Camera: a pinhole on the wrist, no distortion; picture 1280 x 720 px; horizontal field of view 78.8 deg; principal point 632.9 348.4 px. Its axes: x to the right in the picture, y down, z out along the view. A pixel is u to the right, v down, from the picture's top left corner.
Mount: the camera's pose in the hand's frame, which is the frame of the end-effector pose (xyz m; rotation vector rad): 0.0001 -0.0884 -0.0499 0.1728 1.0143 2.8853
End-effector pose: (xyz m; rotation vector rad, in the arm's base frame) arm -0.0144 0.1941 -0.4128 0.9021 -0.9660 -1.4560
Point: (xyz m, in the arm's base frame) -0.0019 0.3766 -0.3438
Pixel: outside the picture
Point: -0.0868 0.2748 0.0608
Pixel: 869 61
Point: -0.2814 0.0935 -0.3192
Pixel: 418 680
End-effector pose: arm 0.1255 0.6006 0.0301 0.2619 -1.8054 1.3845
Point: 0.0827 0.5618 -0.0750
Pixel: 998 78
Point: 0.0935 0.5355 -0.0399
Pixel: 963 247
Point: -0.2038 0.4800 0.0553
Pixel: 366 375
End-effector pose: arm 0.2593 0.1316 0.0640 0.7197 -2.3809 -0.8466
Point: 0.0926 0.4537 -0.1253
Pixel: 967 505
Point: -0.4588 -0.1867 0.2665
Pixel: outside the picture
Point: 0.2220 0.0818 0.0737
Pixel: 207 80
